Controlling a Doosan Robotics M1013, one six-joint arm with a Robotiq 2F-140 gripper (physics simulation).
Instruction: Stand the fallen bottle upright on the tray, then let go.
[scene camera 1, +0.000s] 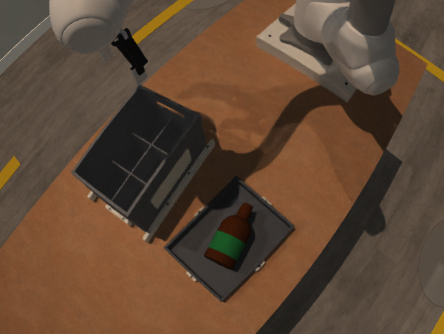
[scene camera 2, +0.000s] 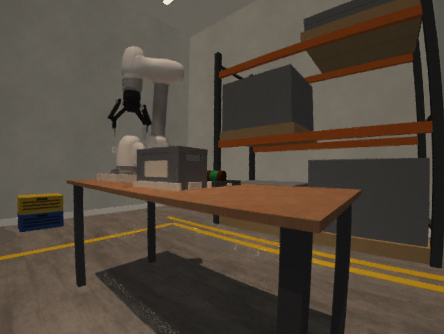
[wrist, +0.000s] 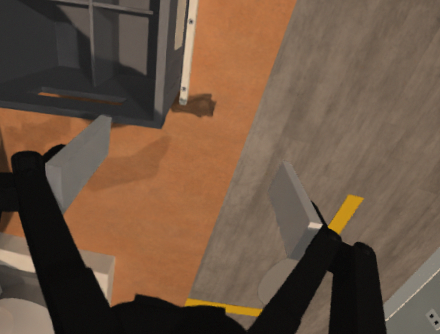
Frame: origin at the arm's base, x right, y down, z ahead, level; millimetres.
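Seen in the pictures: gripper, fingertip midpoint: (scene camera 1: 124, 68) (scene camera 2: 130, 138) (wrist: 195, 157); arm's base, origin of the base link: (scene camera 1: 314, 37) (scene camera 2: 127, 174).
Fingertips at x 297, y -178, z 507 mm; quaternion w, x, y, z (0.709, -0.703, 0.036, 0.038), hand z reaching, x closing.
Note:
Pixels of each thing's middle, then the offset from my fingertips to it. Level surfaces: height alone.
- brown bottle with a green band, body centre: (scene camera 1: 233, 233) (scene camera 2: 211, 177) dx -404, dy +181, dz +157 mm
- shallow dark grey tray, body centre: (scene camera 1: 229, 239) (scene camera 2: 212, 182) dx -400, dy +210, dz +168 mm
- tall dark grey crate with inner dividers, body centre: (scene camera 1: 141, 160) (scene camera 2: 171, 168) dx -129, dy +136, dz +134 mm
- table, its level: dy +223 mm
A brown bottle with a green band (scene camera 1: 229, 242) (scene camera 2: 215, 175) lies on its side inside the shallow dark grey tray (scene camera 1: 270, 232) (scene camera 2: 229, 183). In scene camera 1 its neck points to the upper right. My gripper (scene camera 1: 123, 65) (scene camera 2: 131, 132) (wrist: 195, 157) is open, with nothing between its fingers. It points down, high above the table, past the far end of the crate from the tray in scene camera 1. The bottle and the tray do not show in the wrist view.
A tall dark grey crate with inner dividers (scene camera 1: 144, 192) (scene camera 2: 194, 167) (wrist: 159, 65) stands on the table (scene camera 1: 55, 280) (scene camera 2: 260, 200) (wrist: 215, 115) beside the tray. The arm's base plate (scene camera 1: 305, 67) is on the table. A storage rack (scene camera 2: 218, 100) stands behind the table.

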